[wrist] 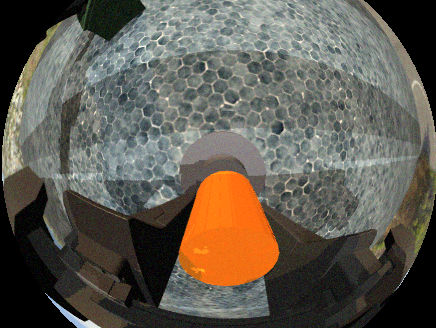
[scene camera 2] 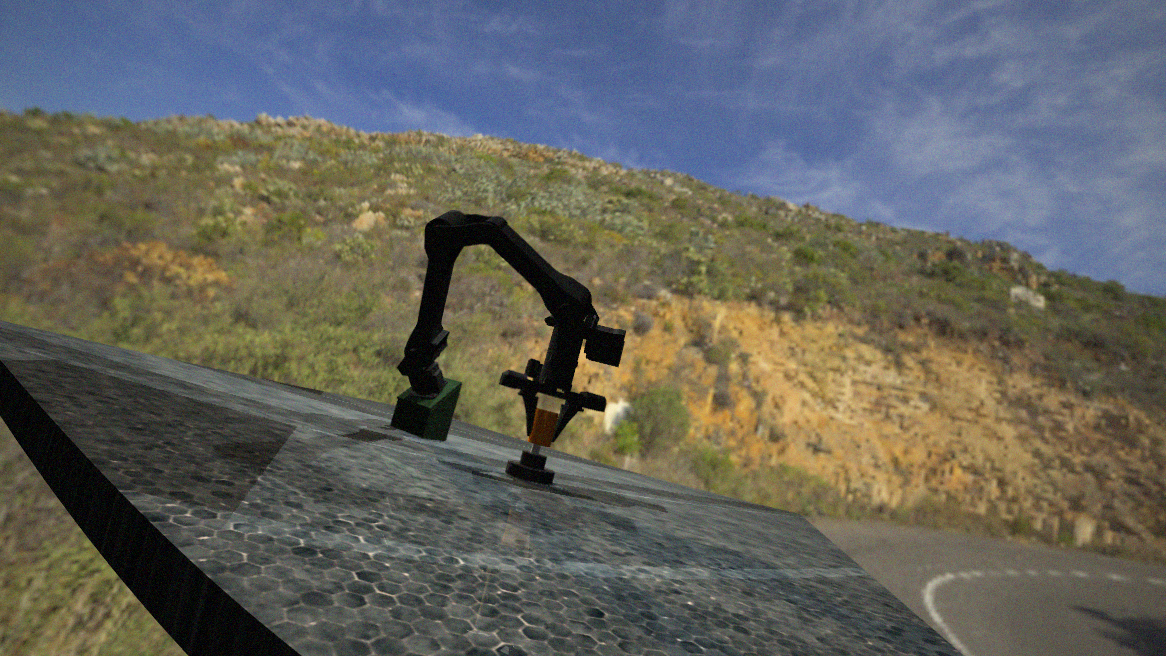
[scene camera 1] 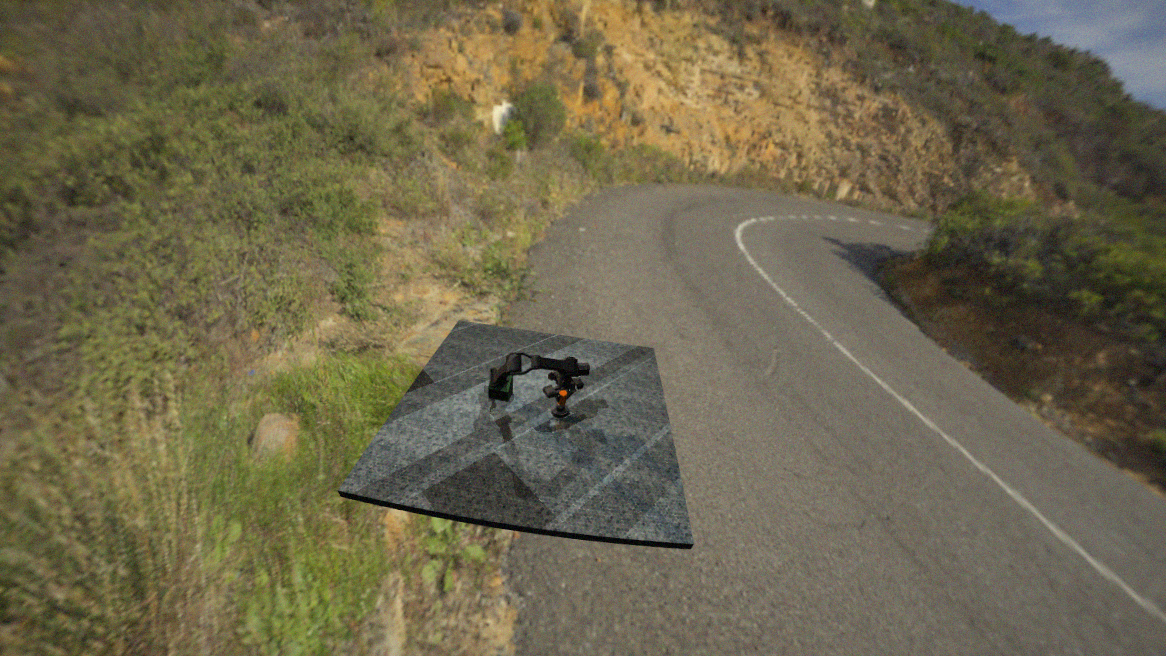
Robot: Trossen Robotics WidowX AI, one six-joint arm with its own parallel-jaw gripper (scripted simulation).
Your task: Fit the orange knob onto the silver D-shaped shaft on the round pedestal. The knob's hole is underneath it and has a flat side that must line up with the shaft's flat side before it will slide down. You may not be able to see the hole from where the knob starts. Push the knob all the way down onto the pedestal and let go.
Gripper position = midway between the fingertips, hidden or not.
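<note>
Visible in scene camera 2: an orange knob (scene camera 2: pixel 545 421) and a round dark pedestal (scene camera 2: pixel 531 467). The wrist view shows the knob (wrist: pixel 228 241) and the pedestal (wrist: pixel 217 151) too. Both cameras show the gripper (scene camera 2: pixel 540 439), also visible as the gripper (wrist: pixel 226 204).
</note>
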